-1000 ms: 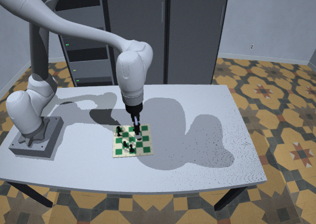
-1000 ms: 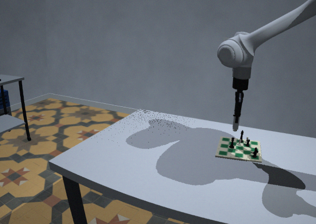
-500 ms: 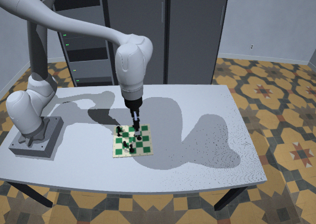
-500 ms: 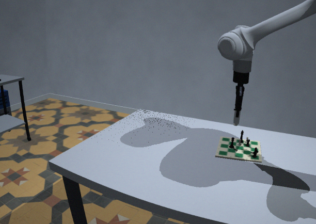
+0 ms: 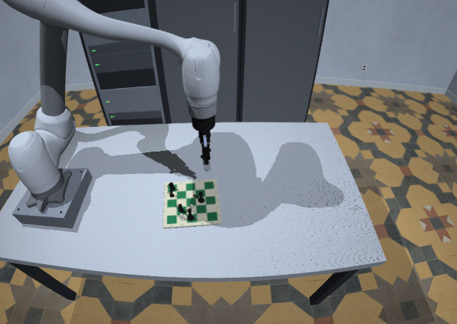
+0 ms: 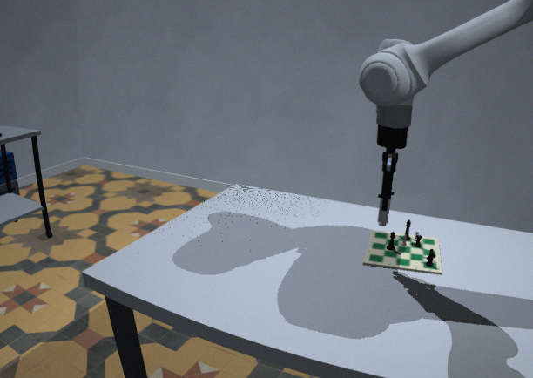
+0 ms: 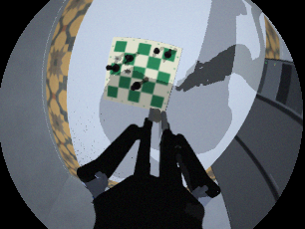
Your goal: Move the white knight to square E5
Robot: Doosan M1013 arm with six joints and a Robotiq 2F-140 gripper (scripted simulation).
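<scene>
Right now the green-and-cream chessboard is 150 mm below my hand, 80 mm behind it and 70 mm to the right of it. Also, from my hand: white knight: 30 mm below.
</scene>
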